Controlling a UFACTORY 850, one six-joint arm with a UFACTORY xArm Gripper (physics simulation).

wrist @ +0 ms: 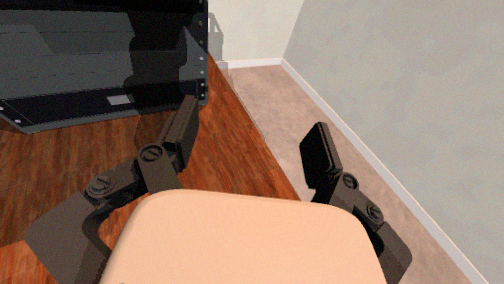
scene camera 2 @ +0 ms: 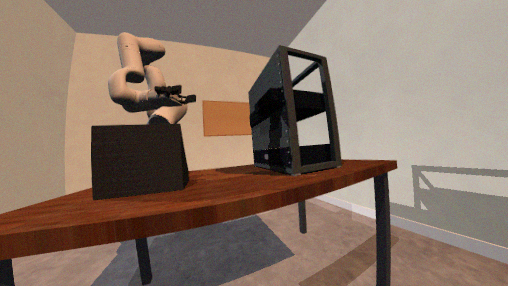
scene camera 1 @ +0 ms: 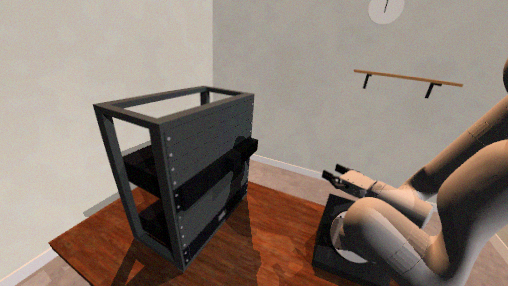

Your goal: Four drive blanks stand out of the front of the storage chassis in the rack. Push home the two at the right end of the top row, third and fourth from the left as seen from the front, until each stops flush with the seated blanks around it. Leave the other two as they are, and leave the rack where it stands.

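Observation:
The dark rack [scene camera 1: 159, 150] [scene camera 2: 290, 110] [wrist: 202, 65] stands upright on the table. The black storage chassis [scene camera 1: 202, 186] [scene camera 2: 307, 102] sits mid-height in it; its underside edge may be the dark strip at the top of the wrist view. A dark block [scene camera 1: 247, 147] stands out of the chassis front at its far right end in scene camera 1. Single drive blanks cannot be told apart in the dark and shadow. My gripper [scene camera 1: 333, 171] [scene camera 2: 185, 94] [wrist: 255, 123] is open and empty, in front of the rack and well apart from it, pointing toward the rack side.
A black unit with a pale label [scene camera 1: 222, 215] [scene camera 2: 266, 156] [wrist: 118, 100] sits low in the rack. The arm's black base block [scene camera 1: 325, 240] [scene camera 2: 137, 162] stands on the wooden table [scene camera 1: 105, 225] [scene camera 2: 230, 197] [wrist: 45, 165]. Walls stand behind and to the side.

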